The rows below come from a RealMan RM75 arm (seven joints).
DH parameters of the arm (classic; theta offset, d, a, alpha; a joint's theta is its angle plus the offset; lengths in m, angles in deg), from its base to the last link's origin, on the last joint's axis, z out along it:
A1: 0 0.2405 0 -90
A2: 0 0 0 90
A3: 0 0.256 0 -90
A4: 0 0 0 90
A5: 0 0.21 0 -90
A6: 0 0 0 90
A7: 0 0.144 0 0
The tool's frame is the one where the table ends.
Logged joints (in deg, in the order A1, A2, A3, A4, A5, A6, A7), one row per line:
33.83, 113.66, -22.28, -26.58, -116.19, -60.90, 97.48
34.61, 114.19, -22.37, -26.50, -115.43, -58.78, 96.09
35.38, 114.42, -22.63, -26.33, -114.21, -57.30, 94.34
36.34, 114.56, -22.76, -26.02, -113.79, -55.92, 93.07
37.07, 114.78, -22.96, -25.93, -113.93, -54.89, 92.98
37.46, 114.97, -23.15, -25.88, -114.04, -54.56, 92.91
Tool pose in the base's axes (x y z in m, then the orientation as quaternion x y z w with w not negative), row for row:
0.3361, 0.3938, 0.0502, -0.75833, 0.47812, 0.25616, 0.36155
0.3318, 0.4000, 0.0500, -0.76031, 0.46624, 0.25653, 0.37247
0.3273, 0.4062, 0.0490, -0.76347, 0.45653, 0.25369, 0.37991
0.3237, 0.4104, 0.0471, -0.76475, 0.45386, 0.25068, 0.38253
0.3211, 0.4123, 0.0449, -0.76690, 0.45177, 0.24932, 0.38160
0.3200, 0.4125, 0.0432, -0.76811, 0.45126, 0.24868, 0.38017
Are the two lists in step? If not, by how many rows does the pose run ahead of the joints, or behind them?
The pose runs 1 row ahead of the joints: the pose in row i belongs to the joints in row i + 1.
